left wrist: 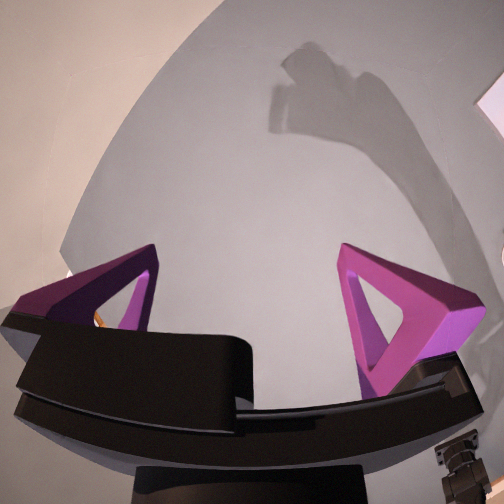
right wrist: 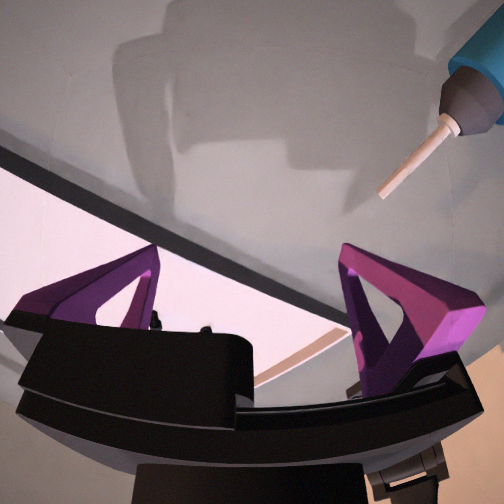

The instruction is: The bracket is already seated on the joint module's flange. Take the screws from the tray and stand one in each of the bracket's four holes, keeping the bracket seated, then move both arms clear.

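My left gripper (left wrist: 247, 280) is open and empty, its purple fingers spread over bare grey table. No screw, bracket or joint module shows in the left wrist view. My right gripper (right wrist: 248, 280) is open and empty above the pale tray (right wrist: 150, 295) with its dark rim. Two small black screws (right wrist: 155, 320) (right wrist: 206, 330) peek up in the tray just behind the gripper body, near the left finger. The bracket and joint module are out of view.
A blue-handled screwdriver (right wrist: 450, 120) with a pale tip lies at the upper right of the right wrist view. A corner of a pale tray (left wrist: 492, 107) shows at the right edge of the left wrist view. The grey table's curved edge runs along the left there.
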